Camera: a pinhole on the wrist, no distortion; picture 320 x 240 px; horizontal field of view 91.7 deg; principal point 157.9 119.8 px. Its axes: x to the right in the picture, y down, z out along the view. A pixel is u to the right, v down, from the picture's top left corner.
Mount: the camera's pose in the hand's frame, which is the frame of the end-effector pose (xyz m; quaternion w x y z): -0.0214 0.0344 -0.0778 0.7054 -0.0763 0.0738 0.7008
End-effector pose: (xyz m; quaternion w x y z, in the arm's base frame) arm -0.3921 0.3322 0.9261 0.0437 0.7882 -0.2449 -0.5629
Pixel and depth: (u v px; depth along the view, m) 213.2 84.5 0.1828
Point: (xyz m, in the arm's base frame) -0.5124 0.2220 0.9241
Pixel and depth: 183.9 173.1 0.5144
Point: -0.8870 0.3027 1.0297
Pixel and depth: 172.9 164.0 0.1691
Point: -0.5146 0.3043 0.9860
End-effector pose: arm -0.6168 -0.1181 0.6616 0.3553 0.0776 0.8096 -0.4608
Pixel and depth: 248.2 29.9 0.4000
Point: -0.4820 -0.1788 0.2016
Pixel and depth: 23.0 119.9 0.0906
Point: -0.5972 -0.1487 0.6833
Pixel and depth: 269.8 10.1 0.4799
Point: -0.4764 -0.1729 0.0265
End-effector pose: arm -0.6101 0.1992 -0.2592 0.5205 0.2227 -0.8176 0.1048
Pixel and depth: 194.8 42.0 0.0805
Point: -0.6475 0.2570 -0.2368
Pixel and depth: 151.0 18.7 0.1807
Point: -0.7560 0.1903 -0.2135
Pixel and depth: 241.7 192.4 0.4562
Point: -0.9560 0.4593 -0.5845
